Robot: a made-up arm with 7 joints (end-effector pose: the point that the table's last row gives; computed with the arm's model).
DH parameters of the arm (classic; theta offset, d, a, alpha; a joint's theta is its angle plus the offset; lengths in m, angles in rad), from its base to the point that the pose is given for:
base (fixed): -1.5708 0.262 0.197 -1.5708
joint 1: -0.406 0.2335 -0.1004 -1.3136
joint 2: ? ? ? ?
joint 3: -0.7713 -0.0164 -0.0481 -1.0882
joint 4: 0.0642 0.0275 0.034 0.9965
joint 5: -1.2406 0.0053 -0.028 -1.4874
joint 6: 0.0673 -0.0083 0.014 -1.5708
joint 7: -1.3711 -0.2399 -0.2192 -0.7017
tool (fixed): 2.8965 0.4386 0 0
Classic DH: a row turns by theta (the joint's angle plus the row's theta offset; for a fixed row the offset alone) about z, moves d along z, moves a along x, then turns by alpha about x.
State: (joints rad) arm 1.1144 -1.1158 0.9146 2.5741 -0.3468 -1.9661 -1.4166
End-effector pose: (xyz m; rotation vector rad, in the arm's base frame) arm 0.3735 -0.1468 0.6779 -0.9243 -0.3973 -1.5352
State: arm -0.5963 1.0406 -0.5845 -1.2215 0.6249 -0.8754 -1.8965
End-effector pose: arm -0.1642 -0.1648 -0.0515 1.6276 2.4301 -0.4892
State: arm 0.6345 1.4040 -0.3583 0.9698 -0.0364 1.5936 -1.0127
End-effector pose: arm 0.0669 -0.4845 0.3862 0.8591 -0.6624 -0.1066
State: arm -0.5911 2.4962 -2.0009 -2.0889 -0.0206 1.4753 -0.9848
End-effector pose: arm 0.3695 -0.0740 0.1945 -2.0044 0.2835 -1.9547
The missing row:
joint 2: 0 0.06 0.2279 -1.828
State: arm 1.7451 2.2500 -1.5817 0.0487 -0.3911 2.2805 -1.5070
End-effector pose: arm 0.0605 0.3580 0.3737 0.0316 1.4796 1.7229
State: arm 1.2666 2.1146 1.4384 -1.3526 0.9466 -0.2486 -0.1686
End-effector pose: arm 0.1075 0.3912 0.3296 -1.2554 0.1351 1.4044
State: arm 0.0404 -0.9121 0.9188 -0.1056 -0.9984 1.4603 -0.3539
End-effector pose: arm 0.5782 0.1320 0.2408 0.4857 1.2317 1.5517
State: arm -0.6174 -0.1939 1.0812 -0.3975 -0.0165 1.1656 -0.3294
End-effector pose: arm 0.6401 -0.2878 0.2041 -0.5531 1.1934 0.0661
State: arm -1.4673 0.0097 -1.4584 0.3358 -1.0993 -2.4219 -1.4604
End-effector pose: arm 0.0612 -0.5472 0.4061 1.0525 -2.0864 -0.0845
